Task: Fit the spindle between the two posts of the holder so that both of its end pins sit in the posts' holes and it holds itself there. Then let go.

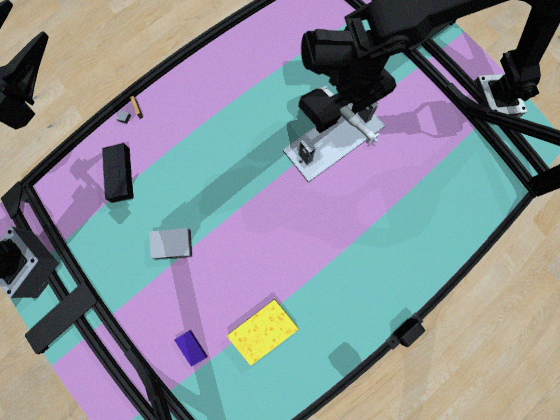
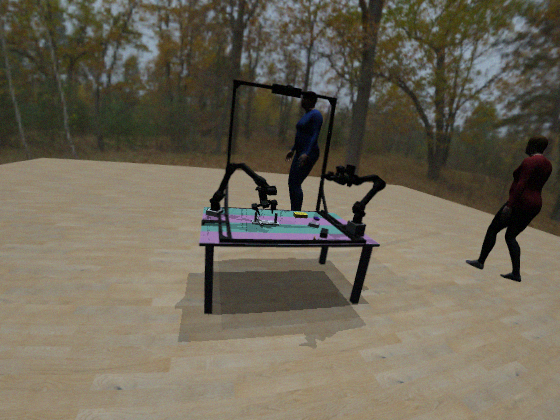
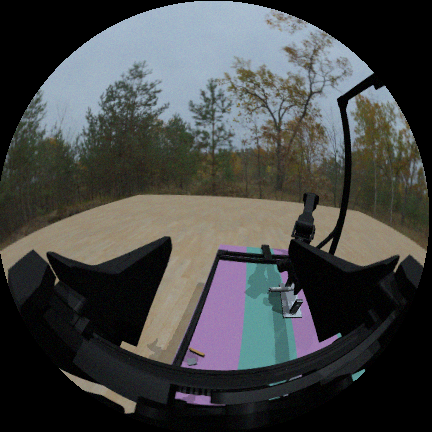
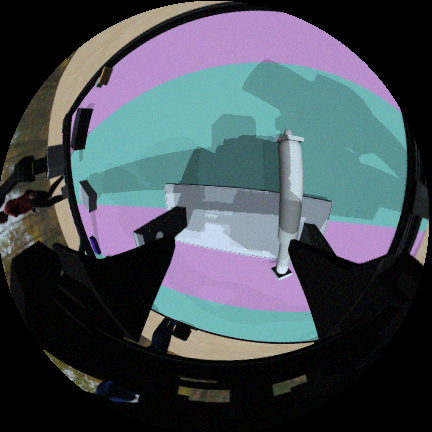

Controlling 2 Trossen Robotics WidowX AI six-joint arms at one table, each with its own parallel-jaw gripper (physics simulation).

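Places are measured from the left arm's base along level axes (x right, y ahead, z up), in centimetres.
Pixels of known places: left gripper, between the fingertips: [image 1: 27, 16] [image 2: 325, 176] [image 3: 232, 244]; right gripper, between the fingertips: [image 1: 336, 121] [image 2: 266, 215] [image 3: 291, 288] [image 4: 234, 244]; left arm's base, origin of its link: [image 1: 9, 261] [image 2: 357, 222] [image 4: 46, 163]; right arm's base, origin of its link: [image 1: 503, 93] [image 2: 214, 209].
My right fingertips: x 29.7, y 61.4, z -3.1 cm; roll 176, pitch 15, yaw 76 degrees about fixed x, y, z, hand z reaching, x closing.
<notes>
For each thing: its top centre in the pictures, then the offset to it from my right fingertips. "spot": a spot on its surface instead.
- pale grey spindle, centre of its top: [image 4: 292, 220] [image 1: 348, 111] [image 3: 285, 286] dx -0.1, dy +4.8, dz -3.2 cm
- holder's light base plate, a spot on its surface: [image 4: 225, 242] spot: dx +3.3, dy -2.7, dz -5.7 cm
- upright post, centre of its top: [image 4: 139, 246] [image 1: 308, 144] [image 3: 299, 299] dx -0.7, dy -7.8, dz +1.9 cm
- yellow sponge, centre of its top: [image 1: 262, 333] [image 2: 300, 213] dx +14.5, dy -37.9, dz -3.5 cm
- purple block, centre of its top: [image 1: 190, 348] [image 4: 93, 245] dx +6.6, dy -49.4, dz -5.0 cm
- grey block, centre of its top: [image 1: 169, 243] [image 4: 82, 196] dx -9.2, dy -37.1, dz -4.0 cm
- black block, centre of its top: [image 1: 114, 170] [image 4: 74, 128] dx -27.6, dy -34.3, dz -3.0 cm
- small grey piece, centre of its top: [image 1: 122, 115] dx -36.5, dy -25.0, dz -5.0 cm
- orange piece, centre of its top: [image 1: 134, 104] [image 4: 101, 74] dx -35.5, dy -21.6, dz -4.1 cm
The pale grey spindle [image 1: 357, 121] [image 3: 280, 289] [image 4: 291, 180] lies crosswise over the holder's light base plate [image 1: 320, 161] [image 4: 225, 242], with its ends past both long edges. Neither end pin sits in a post. One upright post [image 1: 306, 151] [image 3: 296, 306] [image 4: 162, 227] stands at the plate's far end from the spindle; the other post [image 4: 315, 237] is partly hidden by a finger, close to the spindle. My right gripper [image 1: 345, 111] [image 2: 264, 207] [image 4: 234, 244] is open and empty over the holder, the spindle near one finger. My left gripper [image 3: 232, 244] is open and empty, high off the table.
A yellow sponge [image 1: 262, 332], a purple block [image 1: 191, 348], a grey block [image 1: 170, 243] and a black block [image 1: 117, 172] lie on the table. A small grey piece [image 1: 123, 116] and an orange piece [image 1: 136, 107] lie near the black frame rail [image 1: 100, 114].
</notes>
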